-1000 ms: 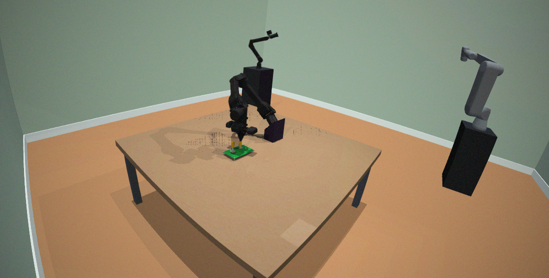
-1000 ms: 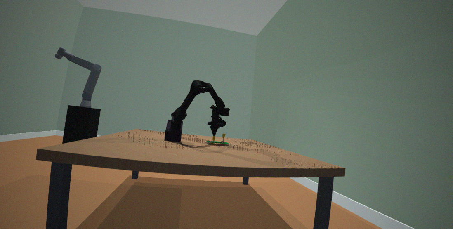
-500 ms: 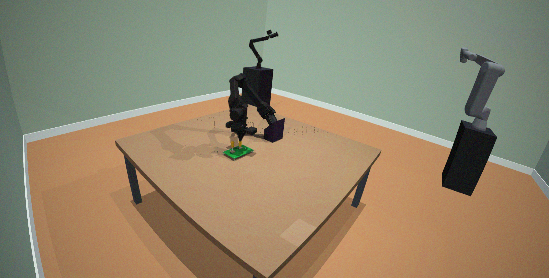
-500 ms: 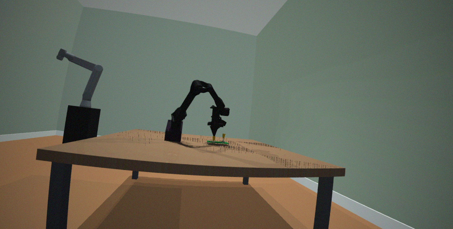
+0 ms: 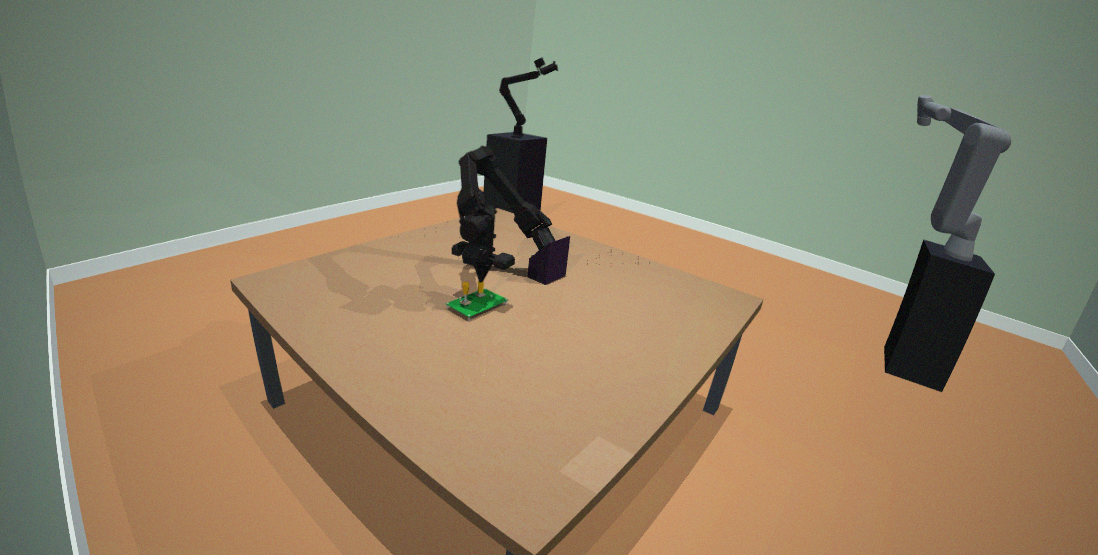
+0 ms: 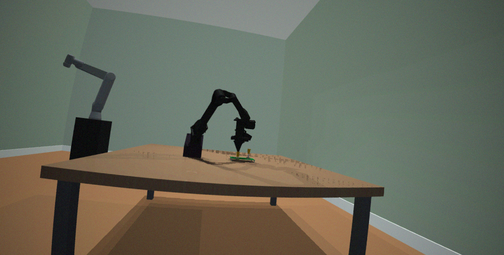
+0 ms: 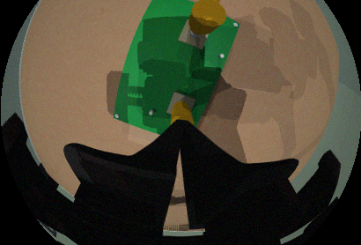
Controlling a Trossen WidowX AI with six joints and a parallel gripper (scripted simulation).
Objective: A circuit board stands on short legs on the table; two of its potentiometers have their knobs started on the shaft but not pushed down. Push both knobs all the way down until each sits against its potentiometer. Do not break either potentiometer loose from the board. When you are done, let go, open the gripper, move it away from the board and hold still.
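The knob is 8 cm ahead of my gripper tip, 1 cm to the left of it and 1 cm above it.
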